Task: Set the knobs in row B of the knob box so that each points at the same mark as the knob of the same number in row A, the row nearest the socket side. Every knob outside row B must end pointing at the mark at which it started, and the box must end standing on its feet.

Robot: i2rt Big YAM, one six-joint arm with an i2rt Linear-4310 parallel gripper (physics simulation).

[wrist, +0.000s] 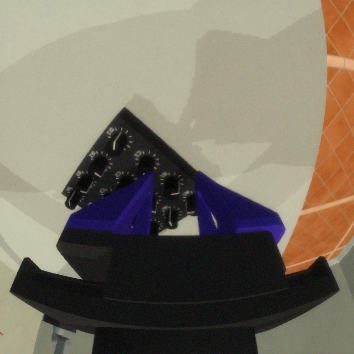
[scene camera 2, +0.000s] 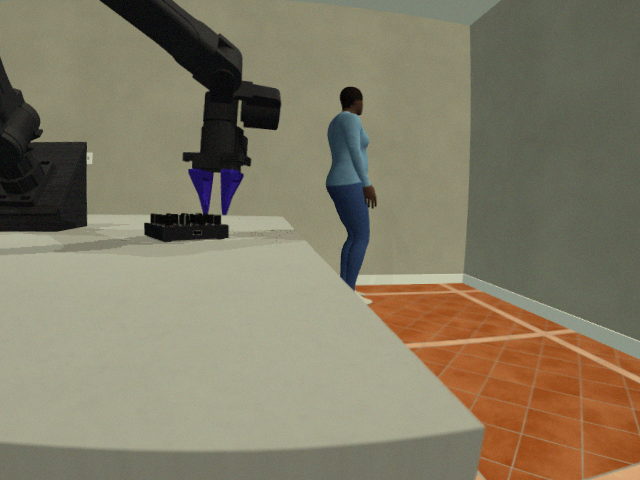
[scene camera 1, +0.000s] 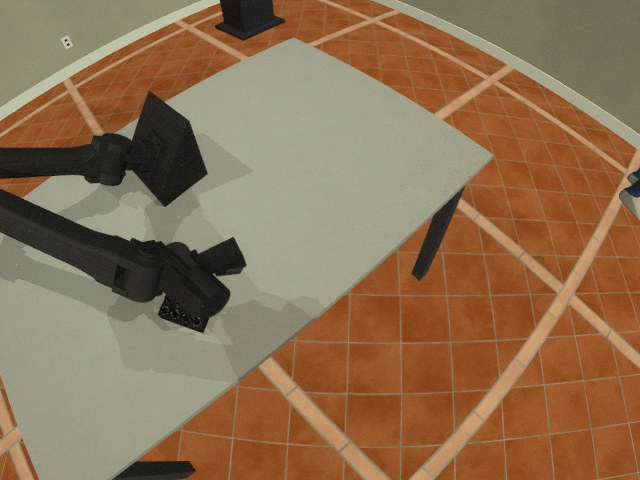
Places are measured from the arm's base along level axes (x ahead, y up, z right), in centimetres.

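Pixels of known places: gripper, fingertip midpoint: (wrist: 173, 178) (scene camera 2: 214, 214); arm's base at its link origin: (scene camera 2: 26, 184) (scene camera 1: 152, 156).
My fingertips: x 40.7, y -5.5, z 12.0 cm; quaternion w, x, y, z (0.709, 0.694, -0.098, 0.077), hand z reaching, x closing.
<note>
For each thing: its top centre in the pictures, then the offset to it from my fingertips. Level surfaces: height alone.
- black knob box at its top centre: (wrist: 126, 209) (scene camera 2: 184, 214) (scene camera 1: 185, 296) dx -4.7, dy +0.1, dz +2.2 cm
- small socket at its top centre: (scene camera 2: 197, 230) dx -2.0, dy -2.2, dz +6.8 cm
- corner knob at its top centre: (wrist: 113, 148) dx -3.2, dy +0.1, dz -3.3 cm
- pale table at its surface level: dy -3.7 cm
The black knob box (scene camera 1: 181, 316) (scene camera 2: 192, 231) (wrist: 134, 131) stands upright on the table, its socket side facing scene camera 2, with a small socket (scene camera 2: 196, 232) in that side. In the wrist view it lies turned, with several black knobs with pale pointer lines on its top, such as a corner knob (wrist: 118, 142) and another knob (wrist: 172, 185). My gripper (scene camera 2: 215, 213) (wrist: 173, 178) points down, its blue fingers partly open with nothing between them. The fingertips are at about knob height or just above, over the box's far part. The fingers hide some knobs, and row letters are too small to read.
The pale table (scene camera 1: 320, 170) (scene camera 2: 232, 330) carries the box. A dark wedge-shaped block (scene camera 1: 168, 149) (scene camera 2: 69, 180) with a second arm part (scene camera 1: 51, 161) (scene camera 2: 18, 124) stands beside my arm. A table edge runs near the box. A person (scene camera 2: 348, 155) stands beyond the table.
</note>
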